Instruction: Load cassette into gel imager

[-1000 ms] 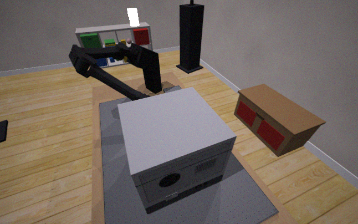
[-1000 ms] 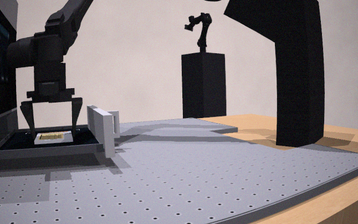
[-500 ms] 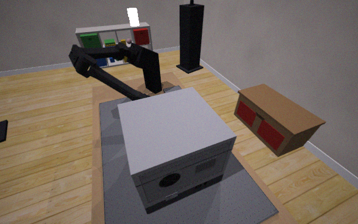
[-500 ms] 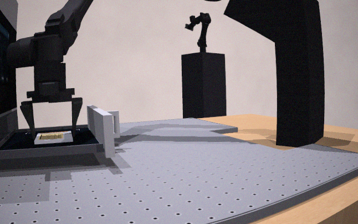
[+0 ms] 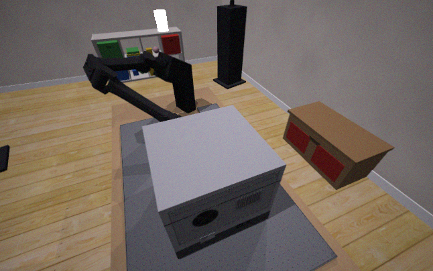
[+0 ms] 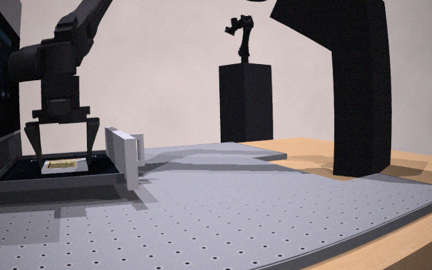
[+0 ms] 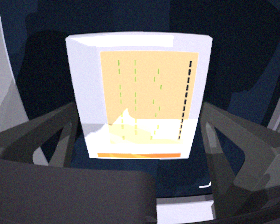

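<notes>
The finished cassette lies 10 mm to the right of my hand and 10 mm below it. Round my hand: drawer 20 mm ahead, 10 mm above.
</notes>
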